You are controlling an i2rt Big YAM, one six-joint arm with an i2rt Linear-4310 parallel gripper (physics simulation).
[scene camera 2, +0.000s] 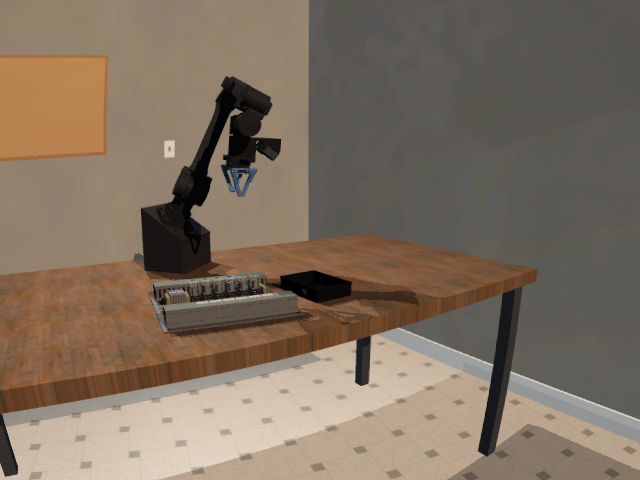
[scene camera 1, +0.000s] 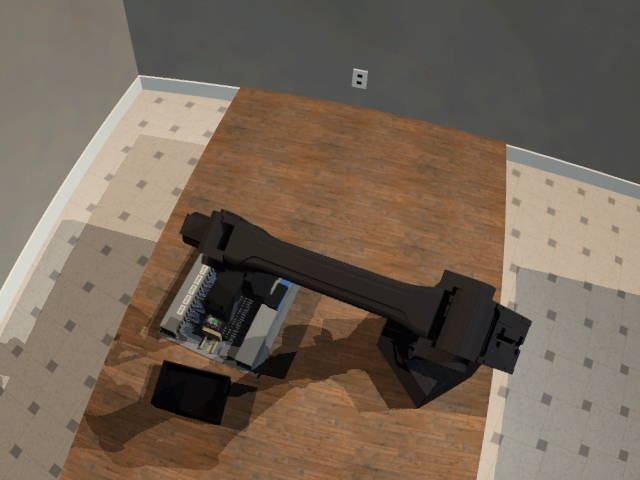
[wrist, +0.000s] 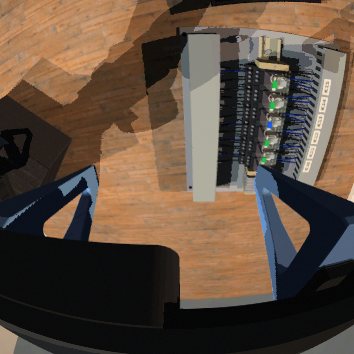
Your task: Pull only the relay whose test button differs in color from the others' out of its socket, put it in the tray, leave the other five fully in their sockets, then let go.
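Frame: origin at the arm's base, x left, y back, z up, level; millimetres.
Seen in the pictures: gripper, between the fingertips: [scene camera 2: 236, 194] [scene camera 1: 256, 299] [wrist: 175, 173]; arm's base, origin of its link: [scene camera 2: 173, 220].
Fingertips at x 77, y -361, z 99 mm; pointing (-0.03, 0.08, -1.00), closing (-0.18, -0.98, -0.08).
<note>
Pixels of each thing's top centre, then the offset from my fingertips to it. Level surfaces: height alone.
- relay with the blue test button, centre of its top: [wrist: 274, 124] [scene camera 2: 229, 277] dx -73, dy -115, dz -186 mm
- black tray, centre of its top: [scene camera 1: 189, 390] [scene camera 2: 315, 279] dx +160, dy -127, dz -220 mm
- table, height of its surface: dz -255 mm
The relay with the blue test button [scene camera 2: 229, 277] [wrist: 270, 125] sits in the socket row, third from the tray end. Relays with green buttons, such as one beside it [wrist: 272, 105] and another [wrist: 267, 143], stand in the same row; the far end of the row is partly hidden by a finger in the wrist view. The black tray [scene camera 1: 191, 395] [scene camera 2: 331, 293] lies beside the panel's end and looks empty. My gripper [scene camera 2: 236, 192] [wrist: 175, 173] is open and empty, high above the table, with its fingers pointing down. In the first scene view the arm hides part of the panel.
The panel's grey wire ducts [scene camera 1: 256, 335] [scene camera 2: 230, 311] [wrist: 204, 115] run along both sides of the relay row and stand up as walls. Tan end blocks [wrist: 271, 65] and blue wires flank the relays. The robot's base [scene camera 1: 439, 372] [scene camera 2: 175, 242] stands on the table [scene camera 2: 413, 258] behind the panel.
</note>
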